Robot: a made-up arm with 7 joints.
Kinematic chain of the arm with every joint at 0, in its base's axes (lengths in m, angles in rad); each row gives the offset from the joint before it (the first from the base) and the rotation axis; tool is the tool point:
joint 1: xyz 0 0.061 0 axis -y
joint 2: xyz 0 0.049 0 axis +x
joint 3: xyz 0 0 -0.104 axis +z
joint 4: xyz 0 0 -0.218 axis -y
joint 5: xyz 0 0 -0.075 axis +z
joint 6: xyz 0 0 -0.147 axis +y
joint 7: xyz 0 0 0 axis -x
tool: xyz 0 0 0
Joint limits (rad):
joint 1: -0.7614..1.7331
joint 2: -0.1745..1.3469
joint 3: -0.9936..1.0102
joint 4: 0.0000..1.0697
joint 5: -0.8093..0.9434
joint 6: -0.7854..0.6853
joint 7: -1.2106..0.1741
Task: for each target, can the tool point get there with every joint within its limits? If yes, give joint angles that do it. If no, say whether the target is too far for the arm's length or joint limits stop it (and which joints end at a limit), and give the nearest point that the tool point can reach.
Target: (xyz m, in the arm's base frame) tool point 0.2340 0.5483 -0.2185
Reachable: yes | joints 0.7452 0.9088 0.6361 0.1339 0.0058 0.4600 -0.8617
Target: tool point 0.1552 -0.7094 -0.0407
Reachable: no: too far | nearest point 0.3945 -0.1251 -0.1035 | short by 0.635 m
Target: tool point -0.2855 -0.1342 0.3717
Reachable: no: joint limits stop it (at a limit: joint 1, joint 2, joint 4) | nearest point 0.3718 -0.0718 0.2244 | short by 0.677 m
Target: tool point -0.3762 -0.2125 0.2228
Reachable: no: joint limits stop it (at a limit: joint 1, joint 2, joint 3, joint 4) | nearest point -0.1948 -0.1251 -0.3584 | short by 0.615 m
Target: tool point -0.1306 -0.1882 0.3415
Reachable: no: joint limits stop it (at a limit: joint 1, joint 2, joint 4) | nearest point 0.3710 -0.0891 0.2107 | short by 0.528 m
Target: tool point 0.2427 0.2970 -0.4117
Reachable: yes | joints 0.3259 0.1778 0.8017 0.6887 -0.3924 0.3597 -1.0313
